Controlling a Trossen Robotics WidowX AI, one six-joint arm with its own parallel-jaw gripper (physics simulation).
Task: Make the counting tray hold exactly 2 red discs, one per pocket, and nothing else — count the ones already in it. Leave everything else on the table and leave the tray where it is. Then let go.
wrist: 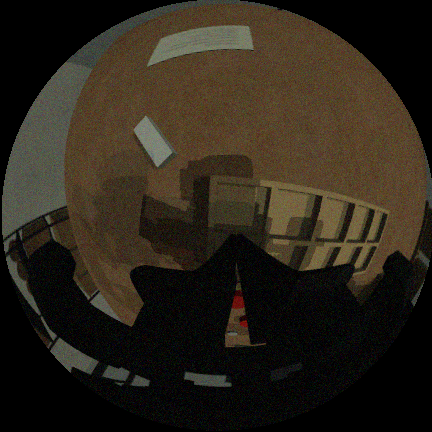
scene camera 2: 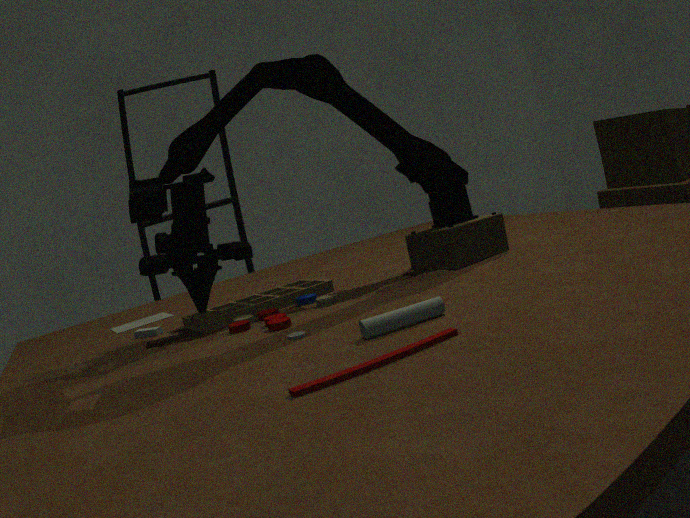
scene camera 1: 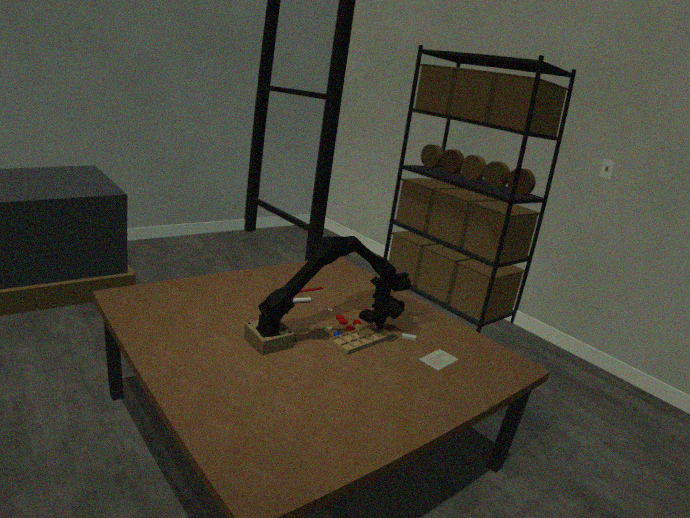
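The wooden counting tray lies on the table. The pockets visible in the wrist view show no disc; some are hidden behind the fingers. My gripper points down, shut and empty, with its tips low at the tray's end away from the arm base. Several red discs lie on the table beside the tray: one red disc stands apart, another red disc is near the tray, and a close group includes a red disc.
A blue disc and pale disc lie beside the tray. Also there: white block, paper, small white piece, white cylinder, red stick.
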